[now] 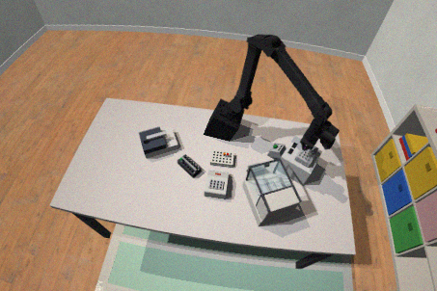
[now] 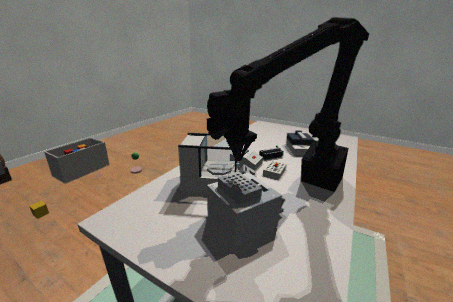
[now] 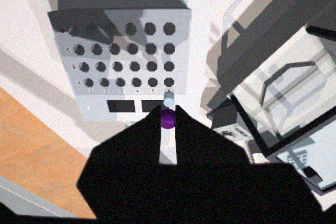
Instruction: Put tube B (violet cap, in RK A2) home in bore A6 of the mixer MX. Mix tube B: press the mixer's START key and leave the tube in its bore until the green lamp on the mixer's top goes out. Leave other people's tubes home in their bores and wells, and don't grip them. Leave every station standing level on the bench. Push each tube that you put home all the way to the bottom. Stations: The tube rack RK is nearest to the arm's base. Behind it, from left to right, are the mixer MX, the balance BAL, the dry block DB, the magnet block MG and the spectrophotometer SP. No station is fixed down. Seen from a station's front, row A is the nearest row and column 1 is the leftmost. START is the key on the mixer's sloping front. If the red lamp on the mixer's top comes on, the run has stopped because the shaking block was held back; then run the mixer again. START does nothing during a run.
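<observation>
My gripper is now 2 cm above the tube B. From my hand the other things lie so: mixer block 3 cm behind, 4 cm to the left, 8 cm below; then green start key 9 cm behind, 13 cm to the right, 17 cm below; then print key 7 cm ahead, 22 cm to the right, 17 cm below.
</observation>
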